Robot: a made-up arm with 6 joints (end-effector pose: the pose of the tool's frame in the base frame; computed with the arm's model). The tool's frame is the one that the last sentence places. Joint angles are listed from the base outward.
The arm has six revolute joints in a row. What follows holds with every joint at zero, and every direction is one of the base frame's.
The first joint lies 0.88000 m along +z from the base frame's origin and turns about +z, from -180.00 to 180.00 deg.
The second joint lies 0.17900 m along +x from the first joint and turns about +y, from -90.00 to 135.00 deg.
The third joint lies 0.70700 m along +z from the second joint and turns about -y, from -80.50 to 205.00 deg.
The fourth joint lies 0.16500 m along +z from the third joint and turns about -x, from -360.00 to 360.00 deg.
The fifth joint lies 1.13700 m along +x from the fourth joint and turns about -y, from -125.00 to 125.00 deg.
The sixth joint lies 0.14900 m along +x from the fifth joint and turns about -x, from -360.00 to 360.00 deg.
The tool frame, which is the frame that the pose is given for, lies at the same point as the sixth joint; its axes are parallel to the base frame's.
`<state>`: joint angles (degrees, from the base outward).
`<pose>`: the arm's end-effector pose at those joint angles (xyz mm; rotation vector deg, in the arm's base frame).
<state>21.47 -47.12 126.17 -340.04 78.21 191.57</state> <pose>-1445.6 -515.1 1197.5 91.29 53.37 -132.93</pose>
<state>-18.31 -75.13 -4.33 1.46 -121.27 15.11</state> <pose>-182.8 57.1 2074.5 -5.78 52.02 -11.86</pose>
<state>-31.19 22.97 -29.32 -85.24 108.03 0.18</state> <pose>1006.5 -774.3 776.0 2.59 -51.23 -116.04</pose>
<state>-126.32 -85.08 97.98 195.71 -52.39 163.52</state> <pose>1054.4 1380.4 596.9 135.44 46.54 -64.22</pose>
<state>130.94 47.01 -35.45 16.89 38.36 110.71</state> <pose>-748.9 822.4 152.4 70.15 111.73 -94.83</pose>
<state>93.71 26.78 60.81 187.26 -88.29 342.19</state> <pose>-100.9 1264.6 2409.1 -27.66 -60.83 -75.00</pose>
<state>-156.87 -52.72 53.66 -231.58 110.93 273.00</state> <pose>745.9 200.0 2325.9 -60.51 97.97 -64.39</pose>
